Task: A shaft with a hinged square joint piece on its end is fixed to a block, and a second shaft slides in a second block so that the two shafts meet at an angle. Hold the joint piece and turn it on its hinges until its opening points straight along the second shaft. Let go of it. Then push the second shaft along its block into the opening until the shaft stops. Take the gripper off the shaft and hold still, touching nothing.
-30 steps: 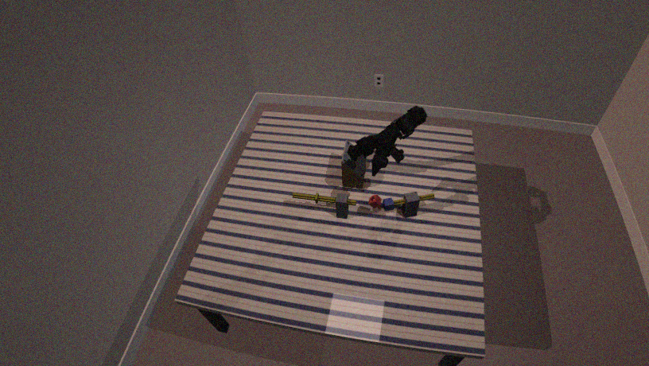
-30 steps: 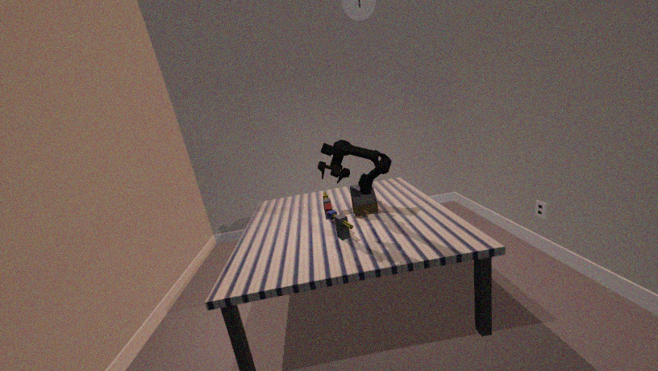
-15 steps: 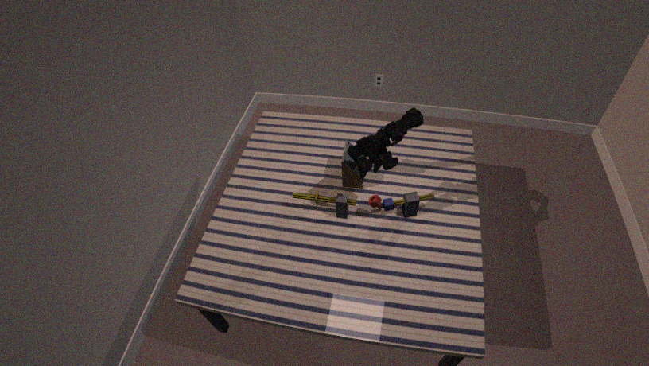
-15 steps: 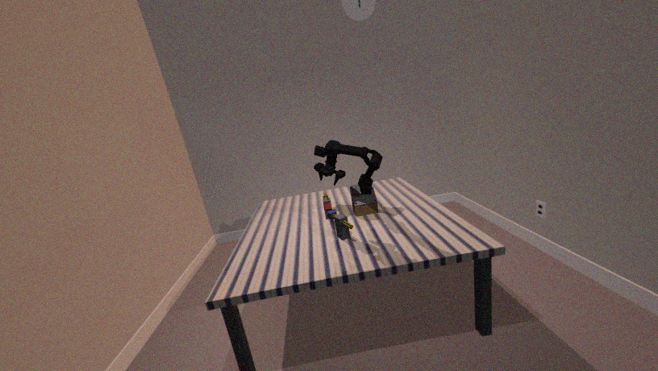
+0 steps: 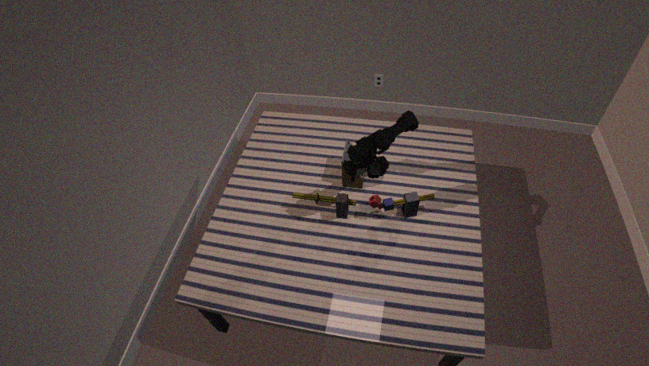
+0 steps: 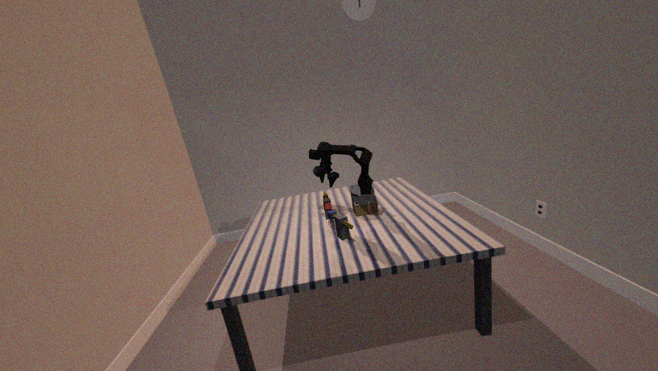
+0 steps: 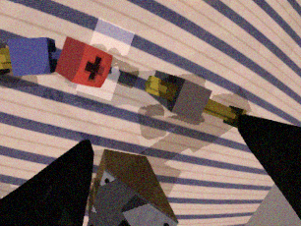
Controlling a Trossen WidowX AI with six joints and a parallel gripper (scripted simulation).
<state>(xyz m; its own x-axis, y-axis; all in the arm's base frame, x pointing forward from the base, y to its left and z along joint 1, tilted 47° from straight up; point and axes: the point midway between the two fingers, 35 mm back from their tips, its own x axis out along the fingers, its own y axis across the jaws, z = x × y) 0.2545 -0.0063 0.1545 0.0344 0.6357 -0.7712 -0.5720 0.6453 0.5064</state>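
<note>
Now: gripper tip 130 mm above the red square joint piece, 60 mm to the right of it and 10 mm short of it.
</note>
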